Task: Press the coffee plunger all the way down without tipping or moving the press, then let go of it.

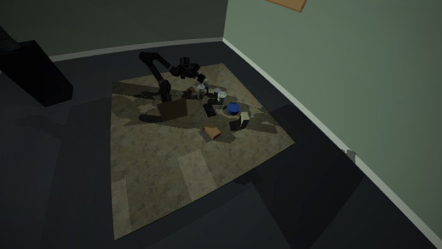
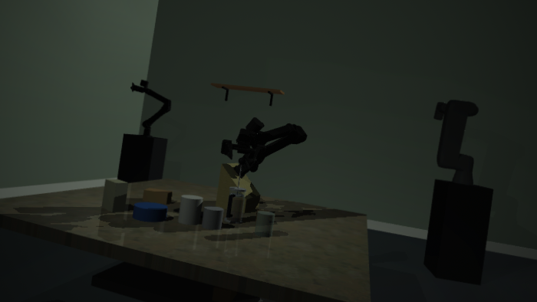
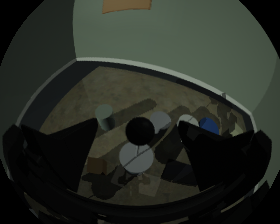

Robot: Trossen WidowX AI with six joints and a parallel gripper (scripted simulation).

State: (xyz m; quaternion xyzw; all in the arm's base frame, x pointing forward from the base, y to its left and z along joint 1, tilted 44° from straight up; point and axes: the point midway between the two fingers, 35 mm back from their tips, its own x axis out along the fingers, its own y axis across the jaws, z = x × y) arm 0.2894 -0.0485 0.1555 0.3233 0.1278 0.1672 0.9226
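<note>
Right now the coffee press is 1 cm ahead of my gripper tip, 1 cm to the right of it and 13 cm below it. The rest, counted from my gripper tip: blue bowl 17 cm ahead, 28 cm to the right, 23 cm below; black slab 1 cm behind, 18 cm to the right, 25 cm below; pale teal cup 12 cm ahead, 14 cm to the left, 21 cm below.
</note>
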